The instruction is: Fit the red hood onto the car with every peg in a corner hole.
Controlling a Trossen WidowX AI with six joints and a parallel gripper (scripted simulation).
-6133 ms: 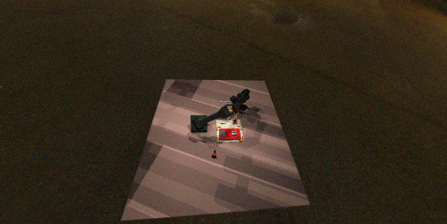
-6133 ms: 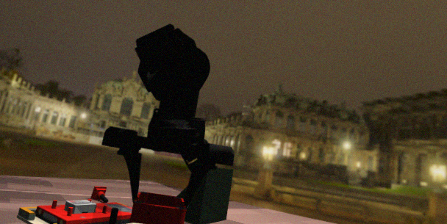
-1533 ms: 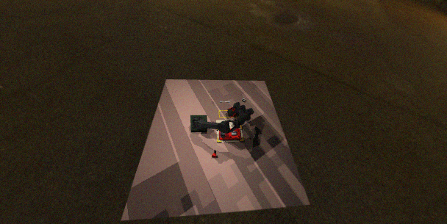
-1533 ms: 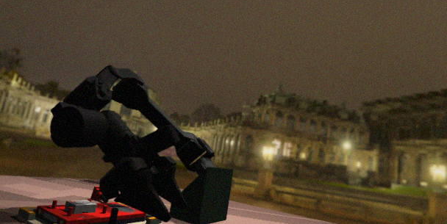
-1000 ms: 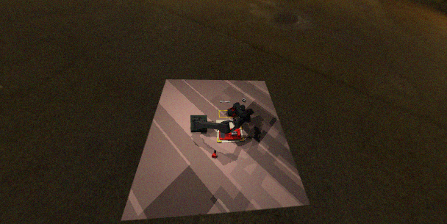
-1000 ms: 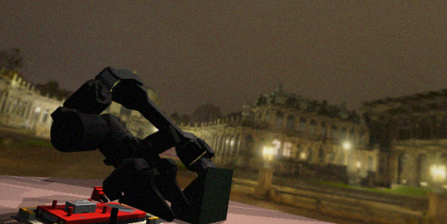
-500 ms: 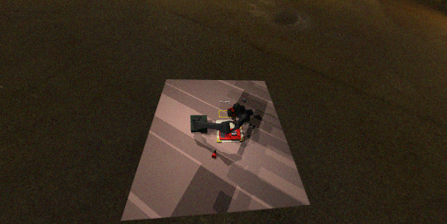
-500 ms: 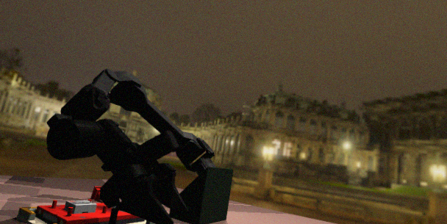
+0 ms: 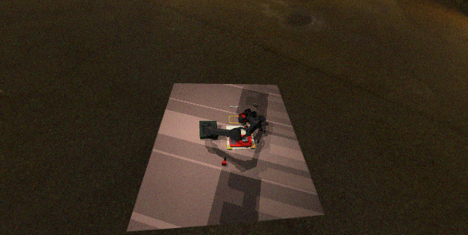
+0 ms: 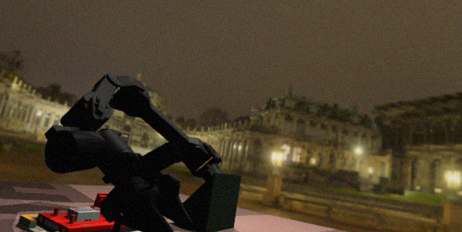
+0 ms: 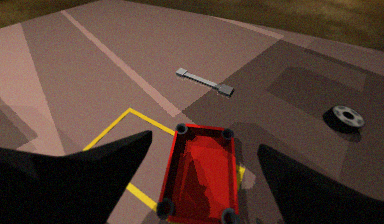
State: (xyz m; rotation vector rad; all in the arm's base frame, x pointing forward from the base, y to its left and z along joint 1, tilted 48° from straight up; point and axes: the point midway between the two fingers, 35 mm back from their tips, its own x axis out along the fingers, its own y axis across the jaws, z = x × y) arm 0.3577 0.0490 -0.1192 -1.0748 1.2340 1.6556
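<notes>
Right now my gripper tip is 1 cm to the left of the red hood and 5 cm above it. Round my gripper tip: small grey tool (6 cm behind, 14 cm to the left, 6 cm below); grey engine block (1 cm behind, 25 cm to the right, 4 cm below).
</notes>
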